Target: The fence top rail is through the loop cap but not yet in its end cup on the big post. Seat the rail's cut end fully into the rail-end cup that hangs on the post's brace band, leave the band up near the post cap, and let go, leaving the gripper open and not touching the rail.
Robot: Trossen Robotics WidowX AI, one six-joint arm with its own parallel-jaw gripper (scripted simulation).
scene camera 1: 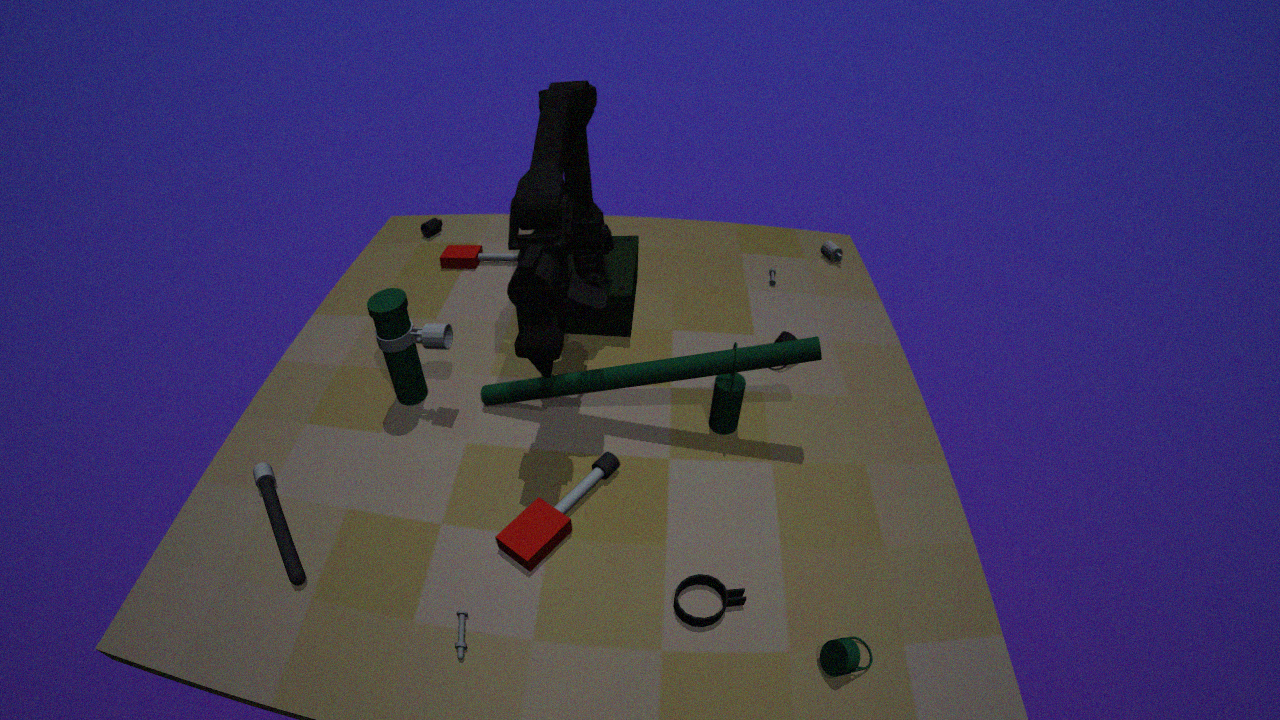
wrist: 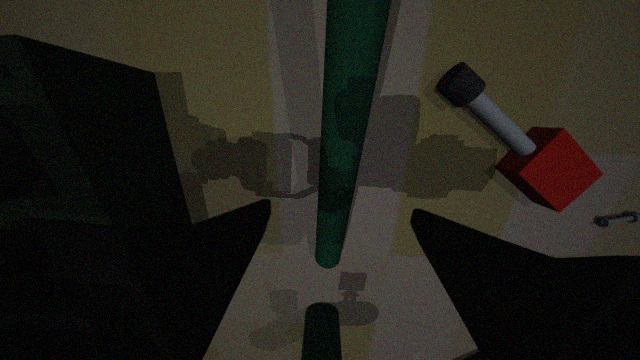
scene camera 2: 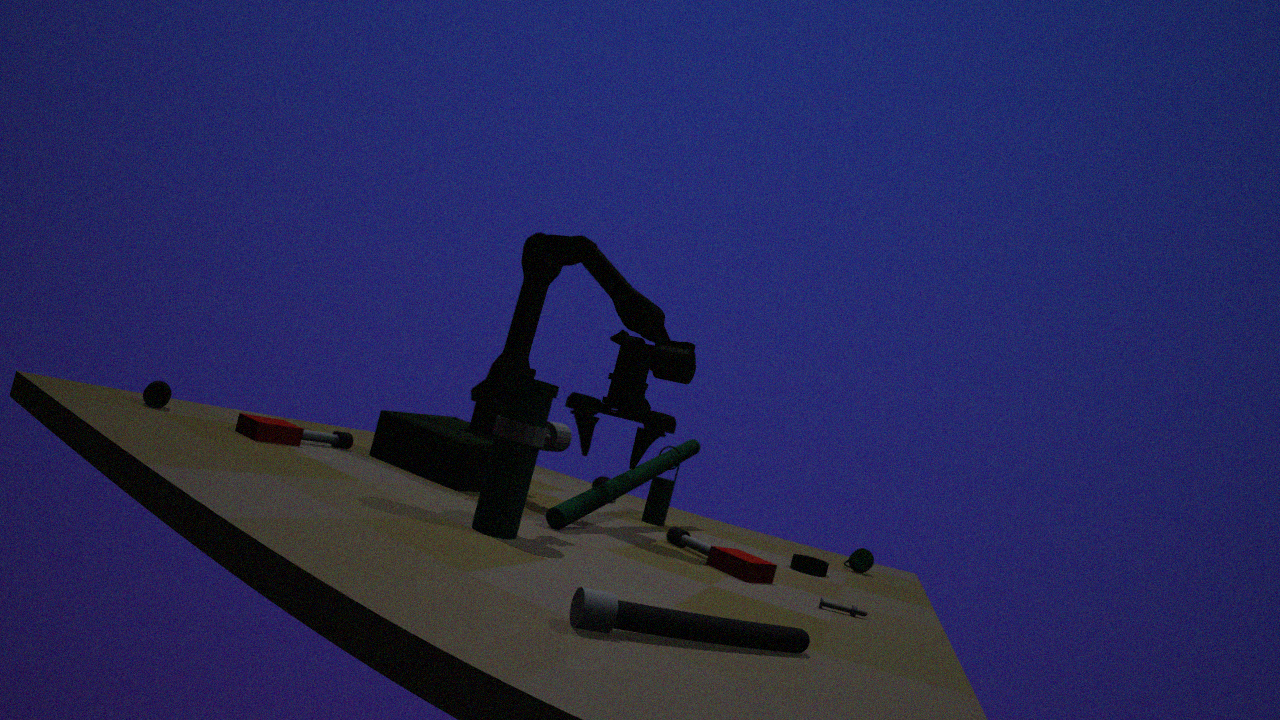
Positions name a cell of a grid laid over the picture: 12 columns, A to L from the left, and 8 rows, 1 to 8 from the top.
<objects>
My gripper shows in scene camera 1 (F4), in the wrist view (G5) and in scene camera 2 (F6). A green top rail shows in scene camera 1 (G5), in the wrist view (G2) and in scene camera 2 (F6).
</objects>
